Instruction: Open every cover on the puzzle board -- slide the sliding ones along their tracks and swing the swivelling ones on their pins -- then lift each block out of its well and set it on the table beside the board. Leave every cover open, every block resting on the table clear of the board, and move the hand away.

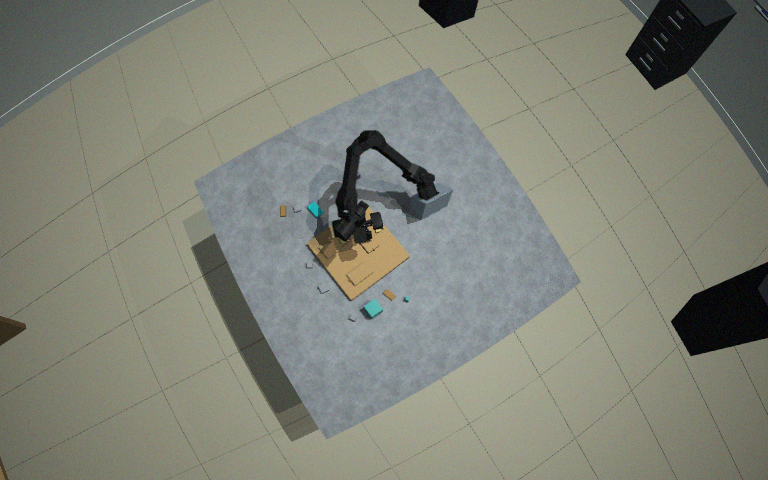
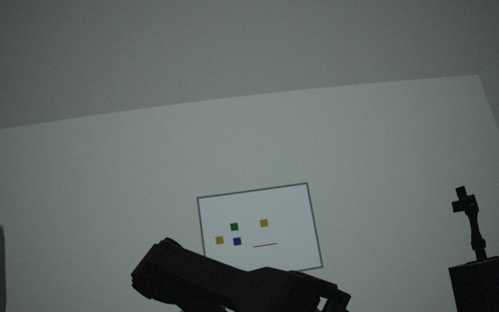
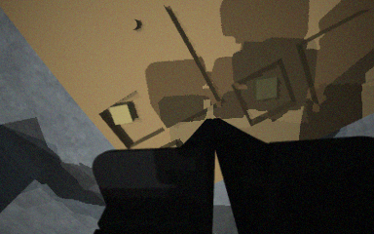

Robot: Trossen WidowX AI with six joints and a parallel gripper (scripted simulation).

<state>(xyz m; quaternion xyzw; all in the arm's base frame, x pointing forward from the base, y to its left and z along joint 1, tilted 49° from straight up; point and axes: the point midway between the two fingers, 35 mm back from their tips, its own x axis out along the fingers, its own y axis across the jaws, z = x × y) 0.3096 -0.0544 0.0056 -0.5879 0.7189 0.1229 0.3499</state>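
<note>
Right now the tan puzzle board is 60 mm below my gripper tip, 40 mm to the left of it and 30 mm ahead of it. Also, from my gripper tip: tiny teal cube (320 mm to the left, 70 mm below, 30 mm behind); then purple block (230 mm to the right, 130 mm behind, 60 mm below); then orange block (270 mm to the left, 80 mm below, 20 mm ahead).
</note>
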